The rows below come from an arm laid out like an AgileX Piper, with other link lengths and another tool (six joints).
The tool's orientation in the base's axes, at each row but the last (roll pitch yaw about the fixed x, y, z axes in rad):
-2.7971 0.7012 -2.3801
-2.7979 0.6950 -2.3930
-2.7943 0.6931 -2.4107
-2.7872 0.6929 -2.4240
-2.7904 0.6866 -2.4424
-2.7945 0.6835 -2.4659
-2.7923 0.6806 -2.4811
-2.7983 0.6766 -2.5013
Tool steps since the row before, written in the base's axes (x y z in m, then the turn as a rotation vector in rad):
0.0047 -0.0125 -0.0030 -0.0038 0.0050 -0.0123
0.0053 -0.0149 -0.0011 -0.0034 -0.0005 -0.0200
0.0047 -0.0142 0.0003 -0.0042 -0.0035 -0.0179
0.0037 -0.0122 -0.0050 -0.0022 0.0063 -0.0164
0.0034 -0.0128 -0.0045 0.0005 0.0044 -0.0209
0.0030 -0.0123 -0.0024 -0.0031 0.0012 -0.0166
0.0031 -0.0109 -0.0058 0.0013 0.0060 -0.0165
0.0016 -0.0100 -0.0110 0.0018 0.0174 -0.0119
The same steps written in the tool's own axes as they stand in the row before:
0.0059 -0.0119 0.0031 0.0074 0.0092 0.0072
0.0055 -0.0147 0.0019 0.0150 0.0064 0.0121
0.0044 -0.0143 0.0009 0.0156 0.0037 0.0096
0.0072 -0.0107 0.0045 0.0086 0.0107 0.0112
0.0072 -0.0113 0.0040 0.0108 0.0091 0.0160
0.0057 -0.0113 0.0025 0.0118 0.0067 0.0101
0.0069 -0.0092 0.0053 0.0067 0.0091 0.0135
0.0105 -0.0066 0.0083 -0.0018 0.0177 0.0114

